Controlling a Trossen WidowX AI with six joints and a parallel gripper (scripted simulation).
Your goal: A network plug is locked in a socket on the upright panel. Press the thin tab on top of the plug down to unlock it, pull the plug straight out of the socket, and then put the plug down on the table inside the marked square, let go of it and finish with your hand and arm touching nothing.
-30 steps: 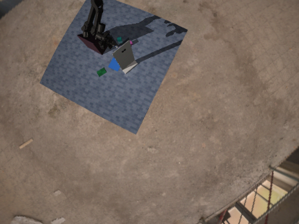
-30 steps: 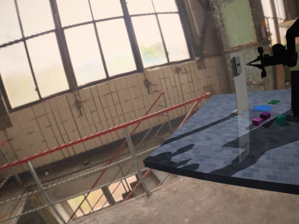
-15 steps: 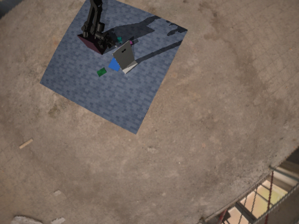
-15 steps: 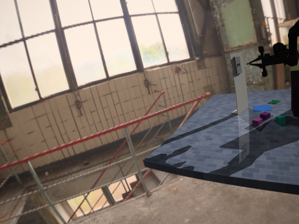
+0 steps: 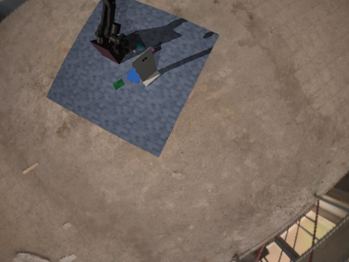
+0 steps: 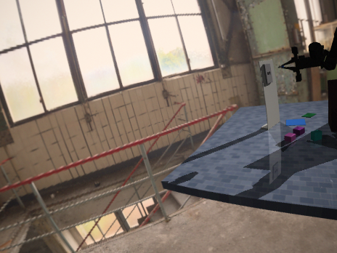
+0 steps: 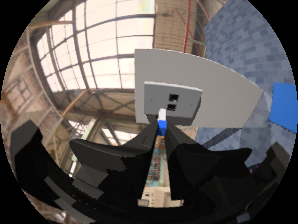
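Now: gripper tip 36 cm above the blue marked square, 8 cm to the left of it and 4 cm past it. The rest, counted from my gripper tip: upright grey panel (17 cm below, 10 cm ahead, 2 cm to the right); purple cube (34 cm below, 10 cm to the left, 8 cm behind); network plug (right at my gripper tip).
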